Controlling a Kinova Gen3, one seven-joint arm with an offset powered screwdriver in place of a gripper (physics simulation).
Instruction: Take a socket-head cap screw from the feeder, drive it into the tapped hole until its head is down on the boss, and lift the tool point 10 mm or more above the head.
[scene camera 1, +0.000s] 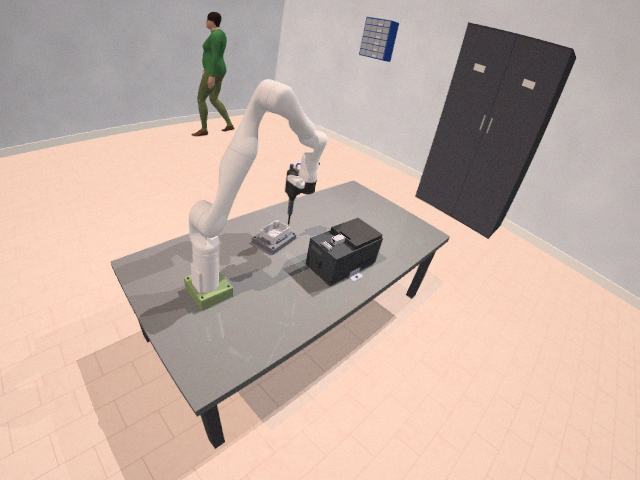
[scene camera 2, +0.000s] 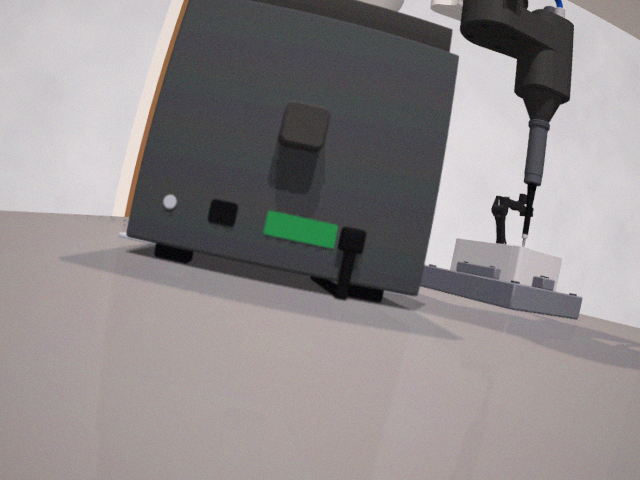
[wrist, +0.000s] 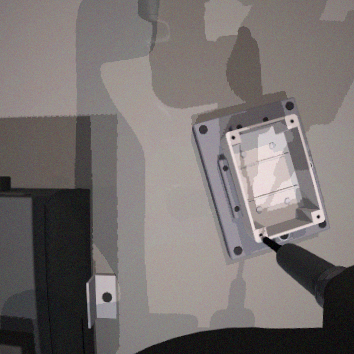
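My screwdriver (scene camera 1: 288, 223) (scene camera 2: 525, 234) (wrist: 264, 239) points down at a corner of the pale open housing (scene camera 2: 485, 253) (wrist: 244, 187). A small light cap screw (scene camera 2: 524, 240) sits on the bit tip, shank down. Its lower end is at the top of the corner boss; I cannot tell whether it is in the hole. In the wrist view the bit tip is beside the near corner boss (wrist: 259, 234) and the screw is too small to make out. The housing sits on a grey fixture plate (scene camera 1: 272, 249) (scene camera 2: 547, 304) (wrist: 210, 185). The black feeder (scene camera 1: 330, 263) (scene camera 2: 372, 103) (wrist: 65, 250) stands apart.
The feeder has a raised dark lid (scene camera 1: 357, 231) and a small white bracket (scene camera 1: 356, 276) (wrist: 106, 311) beside it. The arm's green base (scene camera 1: 208, 297) is bolted to the grey table (scene camera 1: 248, 341). A dark jointed shape (scene camera 2: 499, 209) shows behind the housing. A person (scene camera 1: 214, 51) is on the floor beyond.
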